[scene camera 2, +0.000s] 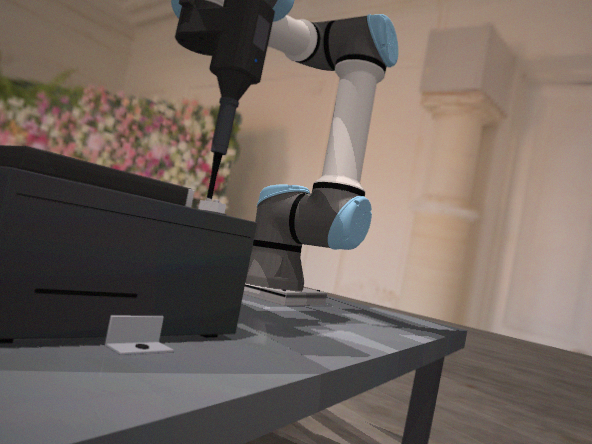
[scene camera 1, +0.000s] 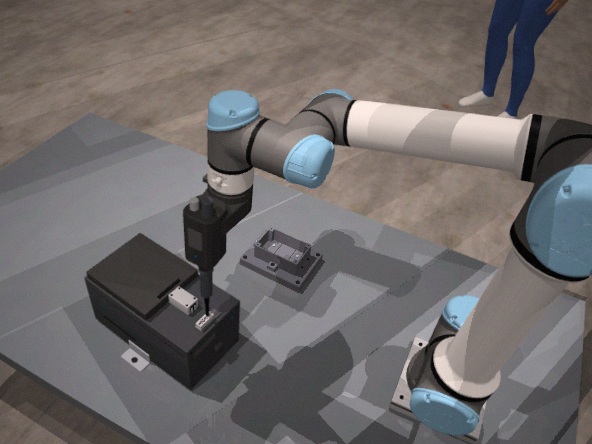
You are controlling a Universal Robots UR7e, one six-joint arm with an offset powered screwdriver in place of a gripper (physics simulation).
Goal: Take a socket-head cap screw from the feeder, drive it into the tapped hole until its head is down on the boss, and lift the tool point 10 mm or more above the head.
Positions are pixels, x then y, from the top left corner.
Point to a black screw feeder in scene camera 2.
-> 195, 278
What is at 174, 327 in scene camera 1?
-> A black screw feeder.
